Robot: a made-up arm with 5 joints.
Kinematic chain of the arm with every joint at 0, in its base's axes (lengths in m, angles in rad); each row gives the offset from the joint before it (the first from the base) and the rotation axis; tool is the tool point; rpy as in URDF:
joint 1: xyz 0 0 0.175 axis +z
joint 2: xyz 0 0 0 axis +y
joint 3: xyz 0.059 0 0.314 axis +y
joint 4: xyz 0.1 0 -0.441 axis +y
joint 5: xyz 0.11 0 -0.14 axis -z
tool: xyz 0 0 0 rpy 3.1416 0 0
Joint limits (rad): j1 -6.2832..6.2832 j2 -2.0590..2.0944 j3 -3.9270..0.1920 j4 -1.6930..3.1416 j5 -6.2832..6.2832
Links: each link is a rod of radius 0.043 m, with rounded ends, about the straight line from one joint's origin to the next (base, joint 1, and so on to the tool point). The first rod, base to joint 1, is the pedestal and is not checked.
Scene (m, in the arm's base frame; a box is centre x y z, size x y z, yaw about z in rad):
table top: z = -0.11
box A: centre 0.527 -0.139 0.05 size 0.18 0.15 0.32 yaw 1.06
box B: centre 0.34 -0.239 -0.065 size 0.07 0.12 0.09 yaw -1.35
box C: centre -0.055 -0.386 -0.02 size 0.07 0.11 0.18 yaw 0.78
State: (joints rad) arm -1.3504 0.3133 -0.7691 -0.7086 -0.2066
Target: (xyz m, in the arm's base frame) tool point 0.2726 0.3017 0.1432
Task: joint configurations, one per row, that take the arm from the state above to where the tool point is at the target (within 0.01 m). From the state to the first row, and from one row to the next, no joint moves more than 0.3 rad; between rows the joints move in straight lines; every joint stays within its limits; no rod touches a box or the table.
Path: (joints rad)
1: -1.2050 0.0184 -0.6946 -0.8454 -0.0466
2: -1.0597 -0.2764 -0.6201 -0.9821 0.1135
3: -0.9143 -0.5713 -0.5456 -1.1189 0.2735
4: -0.7689 -0.8661 -0.4711 -1.2557 0.4336
5: -0.5014 -0.7262 -0.4231 -1.2229 0.3269
6: -0.2339 -0.5862 -0.3751 -1.1901 0.2202
7: 0.0336 -0.4463 -0.3271 -1.1572 0.1135
8: 0.3010 -0.3064 -0.2790 -1.1244 0.0068
9: 0.5685 -0.1664 -0.2310 -1.0916 -0.0999
10: 0.8360 -0.0265 -0.1830 -1.0588 -0.2066

